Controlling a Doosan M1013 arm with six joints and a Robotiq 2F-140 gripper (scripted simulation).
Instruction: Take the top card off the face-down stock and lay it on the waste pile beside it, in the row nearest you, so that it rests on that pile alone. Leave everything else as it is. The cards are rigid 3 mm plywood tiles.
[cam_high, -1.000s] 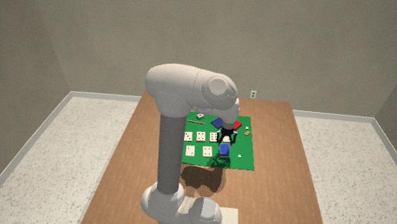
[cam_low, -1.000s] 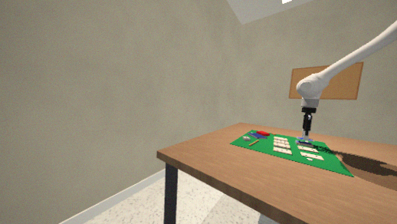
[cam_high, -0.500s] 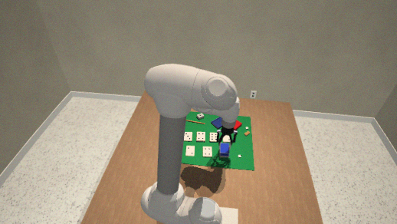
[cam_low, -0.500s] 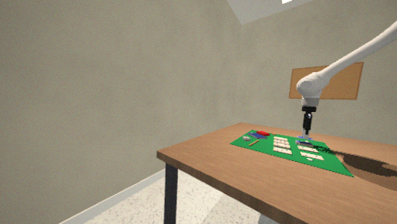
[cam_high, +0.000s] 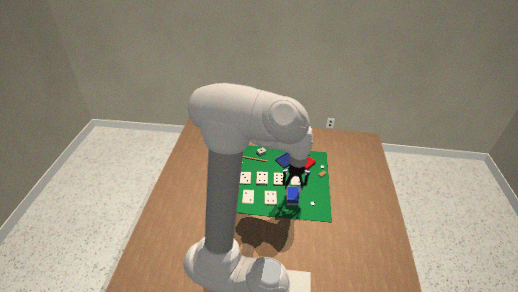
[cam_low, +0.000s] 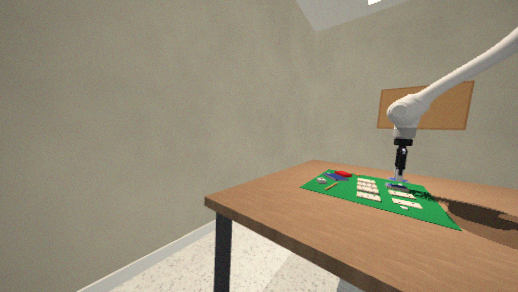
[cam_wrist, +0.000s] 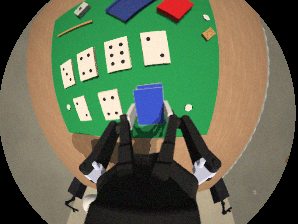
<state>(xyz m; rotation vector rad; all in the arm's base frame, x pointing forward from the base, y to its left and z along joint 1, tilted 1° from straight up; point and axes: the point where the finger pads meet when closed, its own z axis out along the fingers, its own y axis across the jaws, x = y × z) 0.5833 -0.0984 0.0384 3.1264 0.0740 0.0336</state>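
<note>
Right now the face-up card is 1 cm behind my hand, 24 cm to the left of it and 8 cm below it. Also, from my hand: green mat: 14 cm ahead, 8 cm to the left, 9 cm below; then red block: 28 cm ahead, 9 cm to the right, 7 cm below; then pencil: 29 cm ahead, 24 cm to the left, 8 cm below.
</note>
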